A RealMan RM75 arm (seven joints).
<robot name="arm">
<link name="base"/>
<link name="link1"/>
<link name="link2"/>
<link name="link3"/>
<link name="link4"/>
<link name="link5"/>
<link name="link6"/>
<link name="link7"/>
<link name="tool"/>
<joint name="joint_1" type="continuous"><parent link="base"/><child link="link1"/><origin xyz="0 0 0.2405" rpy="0 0 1.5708"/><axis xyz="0 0 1"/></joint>
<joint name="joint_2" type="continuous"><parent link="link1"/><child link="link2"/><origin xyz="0 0 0" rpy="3.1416 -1.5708 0"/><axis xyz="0 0 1"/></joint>
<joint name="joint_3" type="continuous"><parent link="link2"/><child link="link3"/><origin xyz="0.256 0 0" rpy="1.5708 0 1.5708"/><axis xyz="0 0 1"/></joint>
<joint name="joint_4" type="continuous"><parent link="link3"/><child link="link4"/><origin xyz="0 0 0" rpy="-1.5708 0 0"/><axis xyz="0 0 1"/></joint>
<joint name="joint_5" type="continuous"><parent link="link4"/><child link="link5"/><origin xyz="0 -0.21 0" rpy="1.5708 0 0"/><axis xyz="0 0 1"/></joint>
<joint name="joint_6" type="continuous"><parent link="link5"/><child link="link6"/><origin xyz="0 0 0" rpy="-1.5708 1.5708 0"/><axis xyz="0 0 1"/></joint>
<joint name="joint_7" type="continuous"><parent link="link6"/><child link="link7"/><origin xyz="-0.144 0 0" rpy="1.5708 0 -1.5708"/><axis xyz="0 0 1"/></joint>
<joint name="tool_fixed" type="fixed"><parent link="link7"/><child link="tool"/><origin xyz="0 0 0"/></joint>
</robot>
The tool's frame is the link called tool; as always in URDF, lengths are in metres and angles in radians. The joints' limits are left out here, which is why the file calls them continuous.
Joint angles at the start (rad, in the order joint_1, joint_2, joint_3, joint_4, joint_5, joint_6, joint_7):
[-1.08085 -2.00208 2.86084 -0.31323 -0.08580 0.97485 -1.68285]
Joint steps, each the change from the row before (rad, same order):
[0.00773 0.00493 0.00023 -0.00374 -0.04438 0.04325 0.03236]
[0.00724 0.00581 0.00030 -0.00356 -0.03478 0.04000 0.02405]
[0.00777 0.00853 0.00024 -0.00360 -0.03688 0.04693 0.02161]
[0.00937 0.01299 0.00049 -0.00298 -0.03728 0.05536 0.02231]
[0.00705 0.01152 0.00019 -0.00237 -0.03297 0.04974 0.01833]
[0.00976 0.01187 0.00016 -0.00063 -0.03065 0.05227 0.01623]
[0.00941 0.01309 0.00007 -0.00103 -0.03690 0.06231 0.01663]
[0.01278 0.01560 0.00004 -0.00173 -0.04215 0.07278 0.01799]
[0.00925 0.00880 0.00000 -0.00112 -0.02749 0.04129 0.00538]
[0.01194 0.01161 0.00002 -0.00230 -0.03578 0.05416 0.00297]
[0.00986 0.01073 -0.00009 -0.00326 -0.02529 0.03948 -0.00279]
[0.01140 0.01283 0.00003 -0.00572 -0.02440 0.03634 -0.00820]
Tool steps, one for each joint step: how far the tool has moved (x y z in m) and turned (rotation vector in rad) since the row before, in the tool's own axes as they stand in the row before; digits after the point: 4 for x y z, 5 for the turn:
[0.0026 0.0022 -0.0032 -0.03548 0.03233 0.00350]
[0.0023 0.0014 -0.0035 -0.03026 0.02703 0.00269]
[0.0033 0.0014 -0.0047 -0.03388 0.03104 0.00138]
[0.0042 0.0009 -0.0065 -0.03753 0.03369 0.00454]
[0.0046 0.0014 -0.0057 -0.03413 0.03184 0.00564]
[0.0034 0.0017 -0.0062 -0.03611 0.03031 0.00388]
[0.0052 0.0030 -0.0069 -0.04413 0.03832 0.00581]
[0.0058 0.0034 -0.0090 -0.04898 0.04528 0.00818]
[0.0034 0.0019 -0.0057 -0.02595 0.02953 -0.00045]
[0.0048 0.0027 -0.0078 -0.03312 0.03884 -0.00177]
[0.0040 0.0013 -0.0071 -0.02026 0.02769 -0.00325]
[0.0043 0.0002 -0.0088 -0.01262 0.02617 -0.00573]

